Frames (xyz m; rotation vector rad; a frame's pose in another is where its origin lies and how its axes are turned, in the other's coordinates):
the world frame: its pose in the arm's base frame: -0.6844 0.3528 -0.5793 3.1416 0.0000 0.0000
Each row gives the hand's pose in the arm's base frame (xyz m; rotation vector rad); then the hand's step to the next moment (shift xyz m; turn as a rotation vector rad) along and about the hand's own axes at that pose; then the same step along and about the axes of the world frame.
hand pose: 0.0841 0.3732 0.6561 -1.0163 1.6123 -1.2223
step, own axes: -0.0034 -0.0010 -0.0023 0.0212 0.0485 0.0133
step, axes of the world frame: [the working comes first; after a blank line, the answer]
step, axes of the arm's base frame: -0.0010 0.0037 0.0019 0.0007 -0.0144 -0.0526

-0.0010 -0.0037 -0.0019 0.0007 0.0144 0.0526
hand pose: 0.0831 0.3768 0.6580 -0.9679 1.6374 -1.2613
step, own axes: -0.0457 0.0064 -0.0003 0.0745 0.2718 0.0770
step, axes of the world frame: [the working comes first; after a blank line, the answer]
step, axes of the arm's base frame: 0.0154 0.0435 0.0009 0.0222 -0.0406 -0.2885

0.0154 -0.0435 -0.0009 0.0222 0.0406 0.2885
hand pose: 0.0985 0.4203 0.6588 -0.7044 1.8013 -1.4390
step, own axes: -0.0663 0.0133 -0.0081 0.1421 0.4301 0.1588
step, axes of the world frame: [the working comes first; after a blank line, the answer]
step, axes of the arm's base frame: 0.0332 0.0594 0.0009 0.0504 -0.1047 -0.4657

0.0332 -0.0594 -0.0009 0.0504 0.1047 0.4657
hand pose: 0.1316 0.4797 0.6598 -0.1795 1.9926 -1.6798
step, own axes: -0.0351 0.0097 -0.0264 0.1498 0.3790 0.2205
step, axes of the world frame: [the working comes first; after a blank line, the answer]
step, axes of the arm's base frame: 0.0199 0.0402 0.0039 0.0611 -0.1734 -0.4253

0.0199 -0.0402 -0.0039 0.0611 0.1734 0.4253
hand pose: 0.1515 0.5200 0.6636 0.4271 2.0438 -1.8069
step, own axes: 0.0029 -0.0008 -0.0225 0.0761 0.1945 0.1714
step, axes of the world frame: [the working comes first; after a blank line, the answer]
step, axes of the arm's base frame: -0.0047 0.0221 0.0016 0.0367 -0.1467 -0.2239

-0.0047 -0.0221 -0.0016 0.0367 0.1467 0.2239
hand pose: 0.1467 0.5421 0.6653 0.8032 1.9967 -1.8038
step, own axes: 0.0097 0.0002 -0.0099 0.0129 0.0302 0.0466
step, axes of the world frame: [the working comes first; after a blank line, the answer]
step, axes of the arm's base frame: -0.0063 0.0115 -0.0045 0.0024 -0.0422 -0.0382

-0.0063 -0.0115 0.0045 0.0024 0.0422 0.0382
